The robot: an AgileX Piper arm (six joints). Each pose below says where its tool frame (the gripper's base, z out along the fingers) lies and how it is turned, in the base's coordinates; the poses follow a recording.
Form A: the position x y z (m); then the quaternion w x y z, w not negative.
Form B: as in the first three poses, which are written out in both.
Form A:
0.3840 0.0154 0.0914 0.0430 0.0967 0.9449 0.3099
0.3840 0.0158 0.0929 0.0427 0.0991 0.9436 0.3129
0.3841 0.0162 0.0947 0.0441 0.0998 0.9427 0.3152
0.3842 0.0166 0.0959 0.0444 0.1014 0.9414 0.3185
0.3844 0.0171 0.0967 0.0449 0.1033 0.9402 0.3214
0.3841 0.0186 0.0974 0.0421 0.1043 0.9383 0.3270
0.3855 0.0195 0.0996 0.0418 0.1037 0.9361 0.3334
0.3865 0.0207 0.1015 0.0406 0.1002 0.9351 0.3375
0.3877 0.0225 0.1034 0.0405 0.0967 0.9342 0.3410
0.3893 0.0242 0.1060 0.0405 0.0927 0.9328 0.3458
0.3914 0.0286 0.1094 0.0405 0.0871 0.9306 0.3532
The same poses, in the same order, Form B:
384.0 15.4 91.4 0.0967 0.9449 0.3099 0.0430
384.0 15.8 92.9 0.0991 0.9436 0.3129 0.0427
384.1 16.2 94.7 0.0998 0.9427 0.3152 0.0441
384.2 16.6 95.9 0.1014 0.9414 0.3185 0.0444
384.4 17.1 96.7 0.1033 0.9402 0.3214 0.0449
384.1 18.6 97.4 0.1043 0.9383 0.3270 0.0421
385.5 19.5 99.6 0.1037 0.9361 0.3334 0.0418
386.5 20.7 101.5 0.1002 0.9351 0.3375 0.0406
387.7 22.5 103.4 0.0967 0.9342 0.3410 0.0405
389.3 24.2 106.0 0.0927 0.9328 0.3458 0.0405
391.4 28.6 109.4 0.0871 0.9306 0.3532 0.0405

